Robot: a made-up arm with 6 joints. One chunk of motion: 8 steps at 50 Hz.
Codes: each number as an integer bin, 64 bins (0 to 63) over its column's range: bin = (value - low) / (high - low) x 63, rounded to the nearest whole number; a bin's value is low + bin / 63 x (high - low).
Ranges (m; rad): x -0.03..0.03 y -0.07..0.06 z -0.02..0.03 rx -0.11..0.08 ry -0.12..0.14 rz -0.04..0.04
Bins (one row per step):
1: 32 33 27 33 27 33
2: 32 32 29 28 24 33
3: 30 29 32 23 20 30
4: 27 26 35 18 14 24
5: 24 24 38 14 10 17
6: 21 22 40 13 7 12
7: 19 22 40 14 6 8
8: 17 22 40 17 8 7
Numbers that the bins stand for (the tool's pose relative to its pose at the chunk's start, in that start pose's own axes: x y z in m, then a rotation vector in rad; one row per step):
1: 0.0005 -0.0019 0.0014 -0.0105 -0.0086 0.0019
2: 0.0005 -0.0040 0.0030 -0.0256 -0.0210 0.0019
3: -0.0014 -0.0102 0.0054 -0.0406 -0.0375 -0.0019
4: -0.0043 -0.0163 0.0078 -0.0557 -0.0622 -0.0095
5: -0.0071 -0.0205 0.0102 -0.0678 -0.0787 -0.0184
6: -0.0100 -0.0246 0.0117 -0.0708 -0.0911 -0.0248
7: -0.0119 -0.0246 0.0117 -0.0678 -0.0952 -0.0298
8: -0.0138 -0.0246 0.0117 -0.0587 -0.0870 -0.0311

